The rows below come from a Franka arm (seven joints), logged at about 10 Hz.
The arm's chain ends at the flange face. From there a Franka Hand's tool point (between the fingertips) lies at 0.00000 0.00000 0.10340 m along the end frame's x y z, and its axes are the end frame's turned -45 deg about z.
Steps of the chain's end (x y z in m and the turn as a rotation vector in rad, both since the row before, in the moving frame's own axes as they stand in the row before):
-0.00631, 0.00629, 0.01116, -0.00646, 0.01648, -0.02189
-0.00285, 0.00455, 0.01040, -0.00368, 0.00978, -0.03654
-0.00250, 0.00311, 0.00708, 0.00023, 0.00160, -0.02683
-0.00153, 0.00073, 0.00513, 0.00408, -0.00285, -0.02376
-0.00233, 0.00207, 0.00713, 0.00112, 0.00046, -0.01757
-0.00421, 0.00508, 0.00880, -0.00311, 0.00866, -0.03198
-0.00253, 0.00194, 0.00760, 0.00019, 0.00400, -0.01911
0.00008, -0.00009, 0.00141, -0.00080, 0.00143, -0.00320
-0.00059, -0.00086, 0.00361, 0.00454, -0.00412, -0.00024
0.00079, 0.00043, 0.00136, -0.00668, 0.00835, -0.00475
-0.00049, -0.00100, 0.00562, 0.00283, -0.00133, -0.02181
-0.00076, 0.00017, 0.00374, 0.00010, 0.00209, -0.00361
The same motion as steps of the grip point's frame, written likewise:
-0.00816, 0.00165, 0.01114, -0.01622, 0.00709, -0.02189
-0.00477, 0.00218, 0.01039, -0.00952, 0.00431, -0.03654
-0.00383, 0.00053, 0.00708, -0.00097, 0.00129, -0.02683
-0.00151, -0.00107, 0.00513, 0.00490, 0.00087, -0.02376
-0.00300, -0.00023, 0.00713, 0.00047, 0.00112, -0.01757
-0.00615, 0.00147, 0.00880, -0.00832, 0.00392, -0.03198
-0.00285, -0.00014, 0.00760, -0.00269, 0.00296, -0.01911
0.00017, 0.00016, 0.00141, -0.00158, 0.00045, -0.00320
0.00022, -0.00166, 0.00361, 0.00612, 0.00030, -0.00024
0.00038, 0.00196, 0.00135, -0.01063, 0.00118, -0.00475
0.00047, -0.00136, 0.00562, 0.00294, 0.00106, -0.02181
-0.00050, -0.00027, 0.00374, -0.00141, 0.00155, -0.00361

